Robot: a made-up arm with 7 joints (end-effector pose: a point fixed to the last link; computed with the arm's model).
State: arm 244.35 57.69 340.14 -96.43 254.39 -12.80 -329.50
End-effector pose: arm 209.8 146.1 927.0 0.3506 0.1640 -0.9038 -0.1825
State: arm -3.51 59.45 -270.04 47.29 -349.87 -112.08 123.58
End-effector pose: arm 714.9 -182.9 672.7 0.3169 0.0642 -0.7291 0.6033
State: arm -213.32 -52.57 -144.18 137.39 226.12 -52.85 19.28
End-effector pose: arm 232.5 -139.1 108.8 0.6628 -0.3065 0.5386 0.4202
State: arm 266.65 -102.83 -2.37 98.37 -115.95 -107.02 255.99
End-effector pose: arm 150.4 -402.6 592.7 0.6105 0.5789 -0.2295 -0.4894
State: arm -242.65 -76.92 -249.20 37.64 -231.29 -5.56 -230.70
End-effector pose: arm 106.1 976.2 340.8 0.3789 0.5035 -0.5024 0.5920
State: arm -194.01 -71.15 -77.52 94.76 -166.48 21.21 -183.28
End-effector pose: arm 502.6 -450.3 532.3 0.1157 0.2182 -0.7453 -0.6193
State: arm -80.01 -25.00 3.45 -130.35 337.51 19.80 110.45
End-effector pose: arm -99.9 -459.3 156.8 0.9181 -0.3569 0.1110 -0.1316
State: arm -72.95 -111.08 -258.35 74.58 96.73 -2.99 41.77
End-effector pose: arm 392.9 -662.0 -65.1 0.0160 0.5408 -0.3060 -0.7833
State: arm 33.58 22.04 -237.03 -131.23 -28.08 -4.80 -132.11
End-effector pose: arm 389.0 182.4 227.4 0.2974 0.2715 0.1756 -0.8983
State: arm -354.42 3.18 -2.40 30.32 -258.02 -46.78 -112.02
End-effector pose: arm 347.5 48.5 1158.3 0.3289 0.8473 0.1633 -0.3837
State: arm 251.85 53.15 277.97 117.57 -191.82 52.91 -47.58
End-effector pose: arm -571.8 125.6 352.7 0.6082 0.4751 0.5326 0.3475
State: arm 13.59 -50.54 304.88 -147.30 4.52 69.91 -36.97
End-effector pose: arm -267.9 -282.3 172.4 0.2123 0.2868 0.5433 0.7599
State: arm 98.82 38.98 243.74 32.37 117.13 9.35 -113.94
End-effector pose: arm 196.4 -552.2 1070.7 0.3360 -0.9119 -0.1782 0.1541
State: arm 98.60 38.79 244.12 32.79 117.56 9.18 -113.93
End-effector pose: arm 203.0 -547.9 1070.7 0.3323 -0.9129 -0.1741 0.1607
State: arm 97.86 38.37 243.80 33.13 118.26 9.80 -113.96
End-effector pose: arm 212.9 -537.5 1074.2 0.3301 -0.9126 -0.1754 0.1658
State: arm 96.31 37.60 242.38 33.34 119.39 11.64 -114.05
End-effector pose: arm 227.2 -517.2 1082.9 0.3302 -0.9102 -0.1848 0.1684
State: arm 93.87 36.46 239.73 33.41 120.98 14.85 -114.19
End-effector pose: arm 244.5 -485.6 1096.7 0.3334 -0.9051 -0.2034 0.1683
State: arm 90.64 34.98 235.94 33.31 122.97 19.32 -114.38
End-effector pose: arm 261.2 -443.8 1114.2 0.3403 -0.8963 -0.2309 0.1657
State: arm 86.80 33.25 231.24 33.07 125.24 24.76 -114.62
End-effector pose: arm 273.7 -394.5 1133.1 0.3511 -0.8830 -0.2663 0.1621
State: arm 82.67 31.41 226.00 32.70 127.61 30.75 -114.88
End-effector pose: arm 279.3 -343.0 1150.7 0.3656 -0.8644 -0.3065 0.1589
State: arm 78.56 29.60 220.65 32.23 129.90 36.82 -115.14
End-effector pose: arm 277.8 -294.7 1165.1 0.3828 -0.8411 -0.3481 0.1576
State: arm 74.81 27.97 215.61 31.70 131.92 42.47 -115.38
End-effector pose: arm 271.1 -254.0 1175.5 0.4010 -0.8149 -0.3872 0.1589
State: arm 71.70 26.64 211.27 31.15 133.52 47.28 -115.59
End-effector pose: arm 262.4 -223.6 1181.9 0.4182 -0.7886 -0.4204 0.1624
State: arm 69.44 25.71 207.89 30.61 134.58 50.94 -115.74
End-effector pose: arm 254.4 -204.4 1185.1 0.4330 -0.7655 -0.4459 0.1665
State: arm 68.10 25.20 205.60 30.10 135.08 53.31 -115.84
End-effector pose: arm 248.9 -195.6 1186.3 0.4443 -0.7479 -0.4631 0.1696
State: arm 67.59 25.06 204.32 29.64 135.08 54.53 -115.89
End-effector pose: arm 246.3 -195.2 1186.1 0.4524 -0.7365 -0.4729 0.1708
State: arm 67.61 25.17 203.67 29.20 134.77 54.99 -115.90
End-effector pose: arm 245.5 -200.3 1185.2 0.4585 -0.7293 -0.4784 0.1704
